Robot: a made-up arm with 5 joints. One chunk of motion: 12 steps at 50 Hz.
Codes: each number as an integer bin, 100 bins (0 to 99) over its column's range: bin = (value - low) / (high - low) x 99, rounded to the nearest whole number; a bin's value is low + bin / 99 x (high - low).
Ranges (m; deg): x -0.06..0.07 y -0.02..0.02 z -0.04..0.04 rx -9..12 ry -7..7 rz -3..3
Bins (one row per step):
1: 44 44 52 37 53 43
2: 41 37 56 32 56 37
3: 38 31 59 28 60 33
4: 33 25 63 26 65 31
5: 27 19 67 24 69 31
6: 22 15 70 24 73 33
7: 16 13 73 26 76 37
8: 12 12 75 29 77 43
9: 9 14 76 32 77 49
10: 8 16 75 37 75 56
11: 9 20 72 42 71 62
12: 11 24 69 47 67 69
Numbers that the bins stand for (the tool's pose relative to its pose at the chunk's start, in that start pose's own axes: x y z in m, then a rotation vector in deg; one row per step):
1: -0.0022 -0.0022 0.0020 -1.15 0.49 -0.39
2: -0.0062 -0.0051 0.0053 -2.21 0.92 -0.76
3: -0.0101 -0.0075 0.0077 -3.06 1.48 -1.00
4: -0.0167 -0.0099 0.0109 -3.48 2.19 -1.12
5: -0.0245 -0.0123 0.0141 -3.91 2.76 -1.12
6: -0.0311 -0.0139 0.0166 -3.91 3.32 -1.00
7: -0.0390 -0.0147 0.0190 -3.48 3.75 -0.76
8: -0.0442 -0.0152 0.0206 -2.85 3.89 -0.39
9: -0.0482 -0.0143 0.0214 -2.21 3.89 -0.03
10: -0.0495 -0.0135 0.0206 -1.15 3.61 0.39
11: -0.0482 -0.0119 0.0182 -0.09 3.04 0.76
12: -0.0456 -0.0103 0.0158 0.97 2.47 1.18

